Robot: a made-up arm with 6 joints. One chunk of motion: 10 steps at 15 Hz.
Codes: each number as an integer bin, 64 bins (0 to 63) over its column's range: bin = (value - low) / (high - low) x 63, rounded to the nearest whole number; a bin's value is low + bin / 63 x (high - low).
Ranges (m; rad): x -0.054..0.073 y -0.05..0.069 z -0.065..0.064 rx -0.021..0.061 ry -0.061..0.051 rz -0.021..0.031
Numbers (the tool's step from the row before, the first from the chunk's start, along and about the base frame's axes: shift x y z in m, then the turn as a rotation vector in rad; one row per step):
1: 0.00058 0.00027 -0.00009 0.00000 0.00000 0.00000
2: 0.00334 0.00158 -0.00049 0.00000 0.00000 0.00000
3: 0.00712 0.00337 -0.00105 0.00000 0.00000 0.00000
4: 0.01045 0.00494 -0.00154 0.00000 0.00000 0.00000
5: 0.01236 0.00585 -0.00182 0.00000 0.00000 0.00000
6: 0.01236 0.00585 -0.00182 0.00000 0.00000 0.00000
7: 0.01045 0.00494 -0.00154 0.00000 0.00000 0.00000
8: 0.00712 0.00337 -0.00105 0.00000 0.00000 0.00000
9: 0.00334 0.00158 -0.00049 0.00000 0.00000 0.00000
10: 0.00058 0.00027 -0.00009 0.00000 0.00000 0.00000
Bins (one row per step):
1: 27 27 32 16 34 25
2: 28 27 32 16 34 25
3: 30 28 31 16 34 25
4: 32 29 31 16 34 25
5: 33 30 31 16 34 25
6: 33 30 31 16 34 25
7: 32 29 31 16 34 25
8: 30 28 31 16 34 25
9: 28 27 32 16 34 25
10: 27 27 32 16 34 25

